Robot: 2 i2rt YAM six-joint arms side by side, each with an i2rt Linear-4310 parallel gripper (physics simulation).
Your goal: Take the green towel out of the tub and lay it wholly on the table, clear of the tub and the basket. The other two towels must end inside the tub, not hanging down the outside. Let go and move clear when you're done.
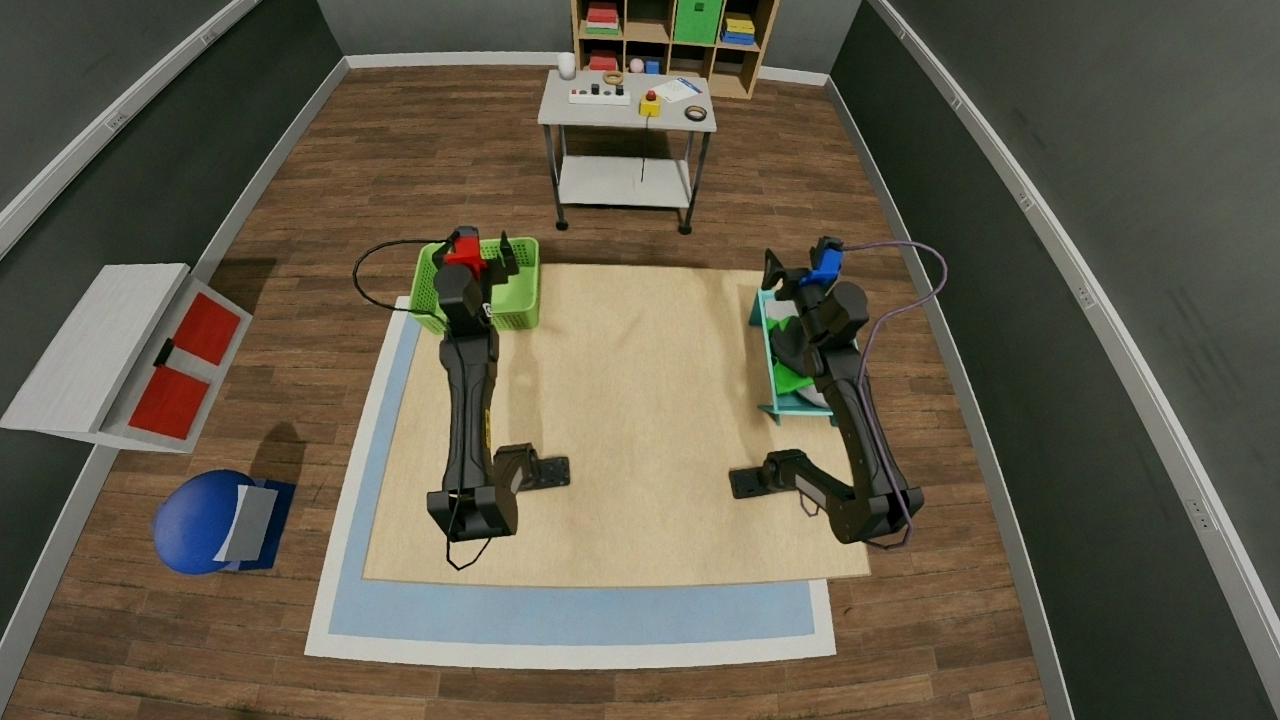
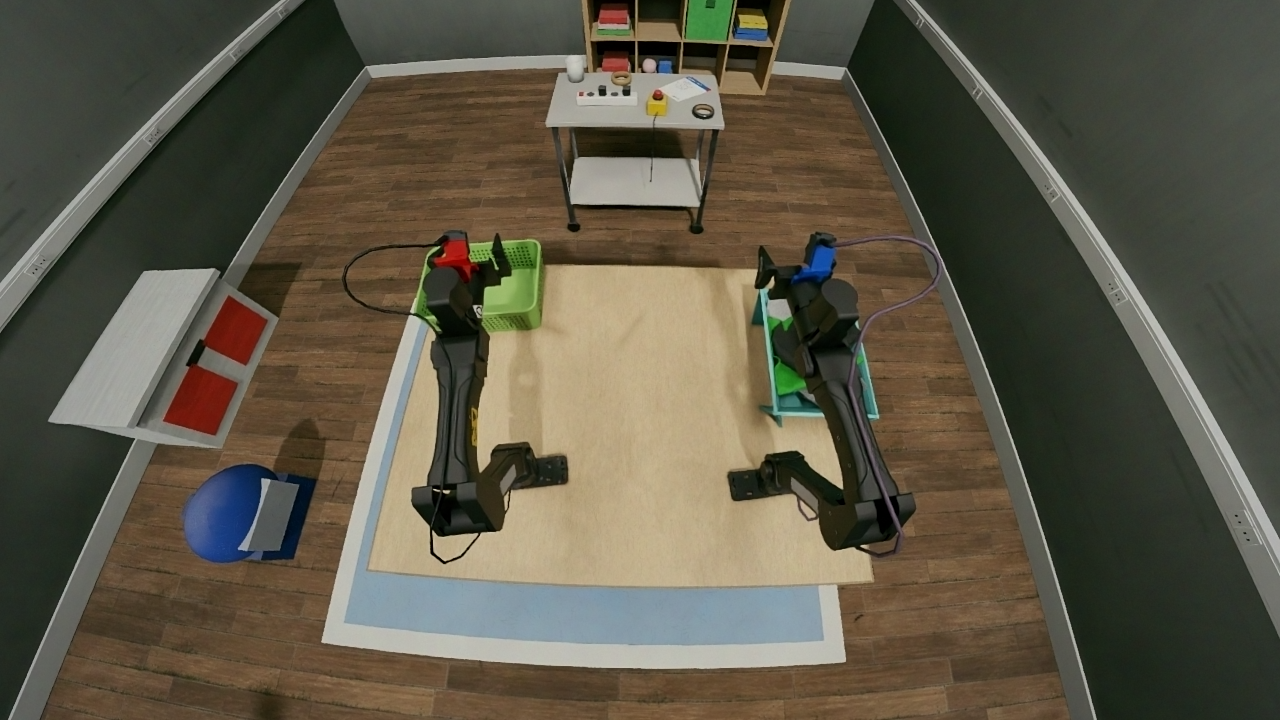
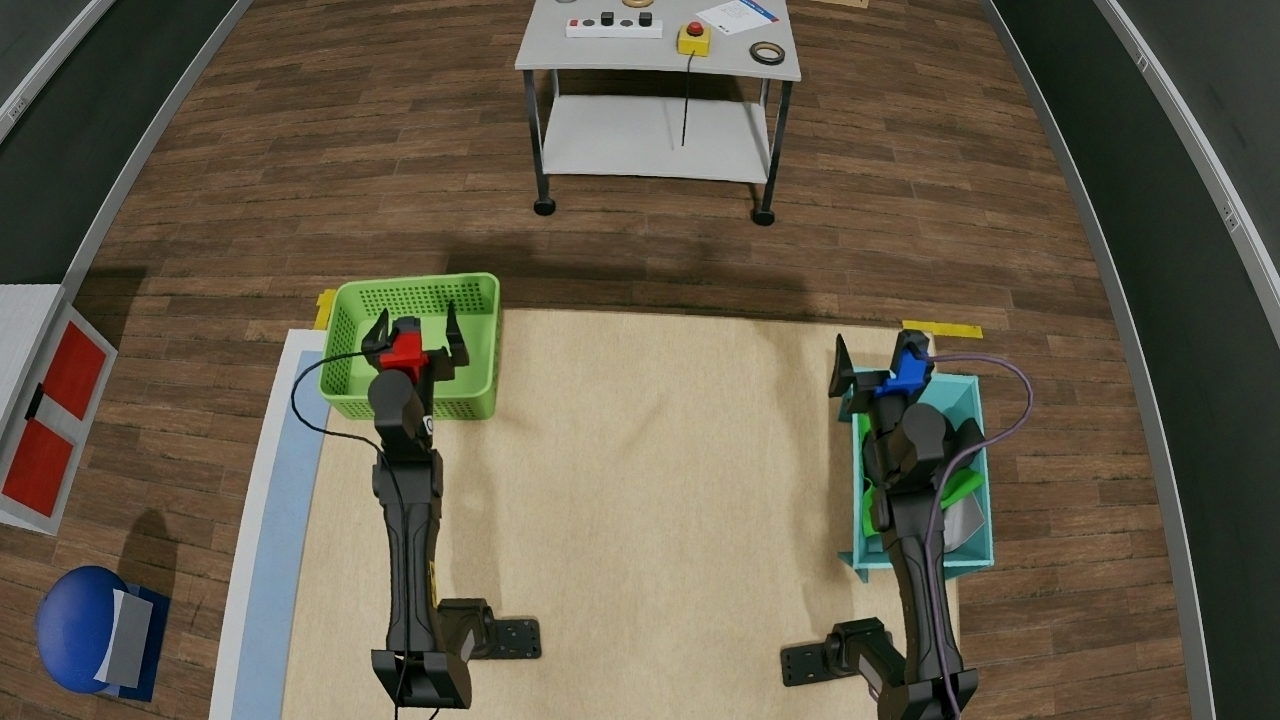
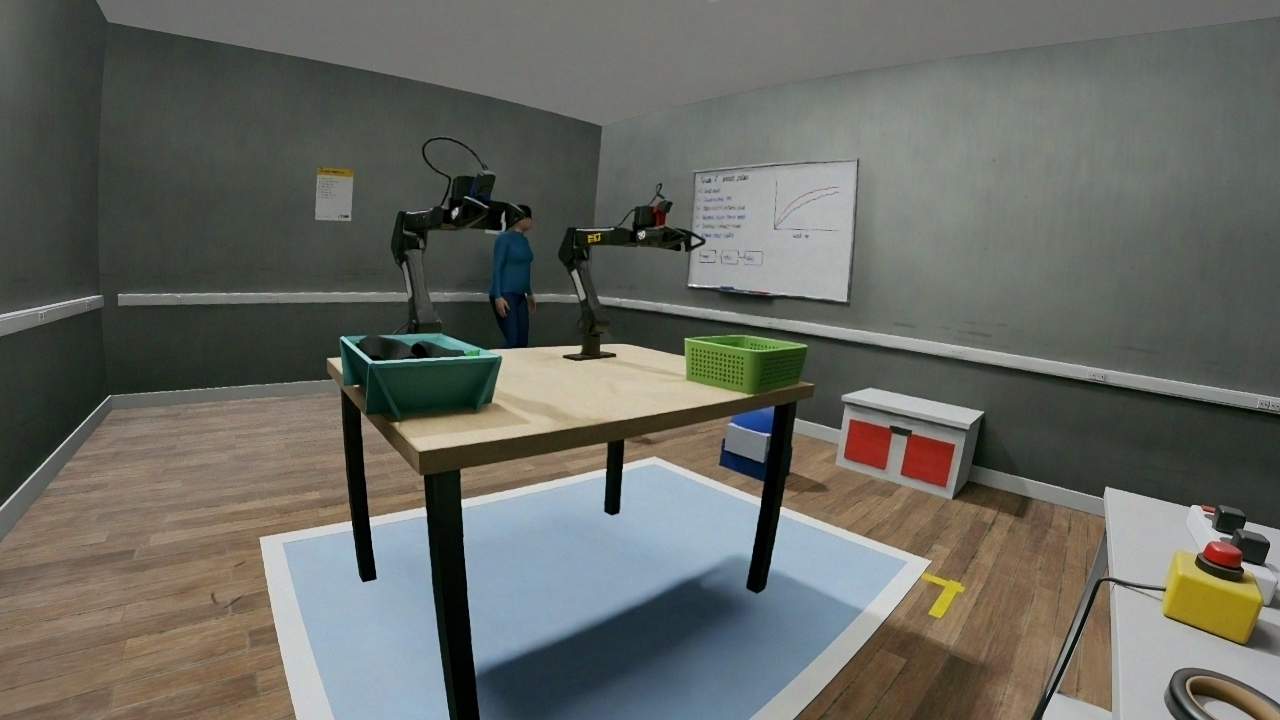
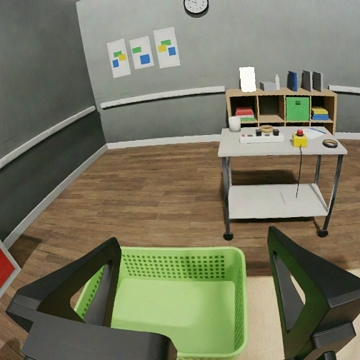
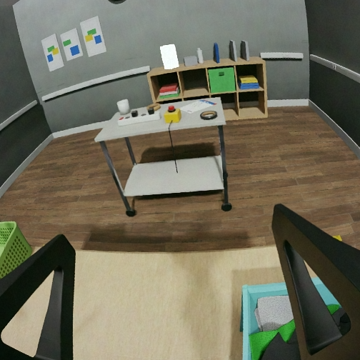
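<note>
The teal tub [image 1: 794, 414] [image 3: 971, 394] [image 4: 434, 386] [image 6: 252, 288] stands at the right of the table [image 1: 626, 402] [image 3: 644, 501] [image 6: 135, 300]. In it lie a bunched green towel [image 1: 791, 380] [image 2: 787, 378] [image 3: 962, 487] [image 6: 260, 342], a black towel [image 1: 785, 344] [image 4: 384, 347] [image 6: 281, 350] over part of it, and a grey towel [image 3: 963, 522] [image 6: 275, 311]. My right arm hides part of them. My right gripper [image 3: 875, 335] [image 6: 163, 233] is open and empty, high near the tub's back end. My left gripper [image 3: 417, 309] [image 5: 190, 241] is open and empty, high over the green basket [image 1: 526, 291] [image 3: 487, 358] [image 5: 175, 305].
The basket stands at the table's back left corner and is empty. A wheeled cart [image 1: 626, 179] [image 3: 653, 138] stands on the floor behind the table. A white cabinet [image 1: 98, 344] and a blue rounded object [image 1: 198, 522] stand left of the table.
</note>
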